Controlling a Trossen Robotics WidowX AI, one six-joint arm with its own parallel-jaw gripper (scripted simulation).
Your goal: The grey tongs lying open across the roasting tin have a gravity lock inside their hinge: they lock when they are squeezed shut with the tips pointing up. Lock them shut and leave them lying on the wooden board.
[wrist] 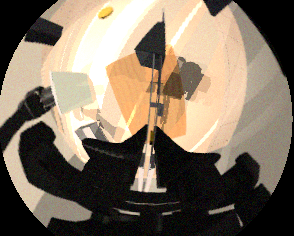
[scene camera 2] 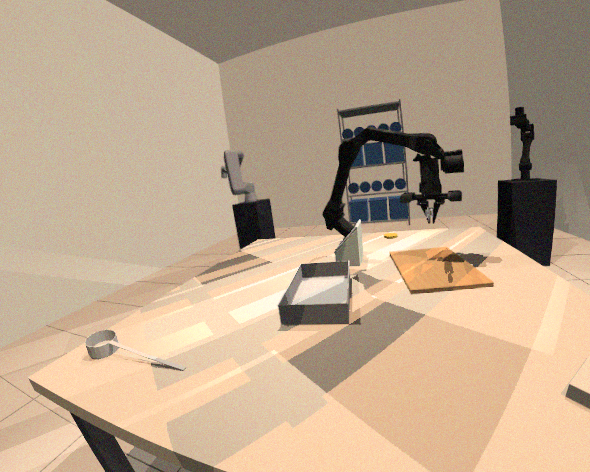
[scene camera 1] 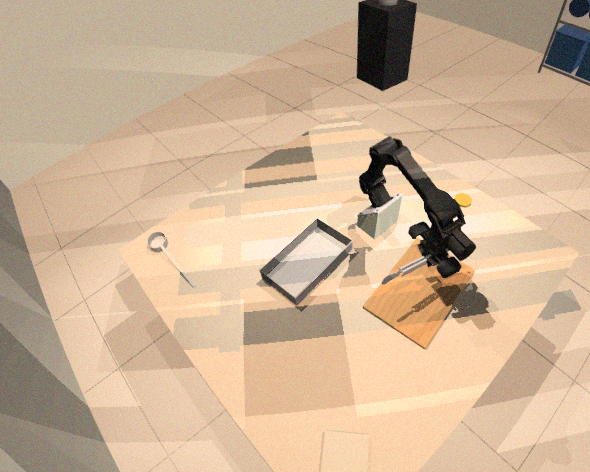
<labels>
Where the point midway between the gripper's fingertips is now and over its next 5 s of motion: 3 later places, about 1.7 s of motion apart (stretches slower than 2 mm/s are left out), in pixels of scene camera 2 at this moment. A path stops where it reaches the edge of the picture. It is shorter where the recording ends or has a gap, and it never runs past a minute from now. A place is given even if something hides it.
My gripper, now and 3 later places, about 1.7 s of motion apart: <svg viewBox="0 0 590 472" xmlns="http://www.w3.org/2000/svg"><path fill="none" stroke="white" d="M431 223L431 219L431 226L434 241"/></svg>
</labels>
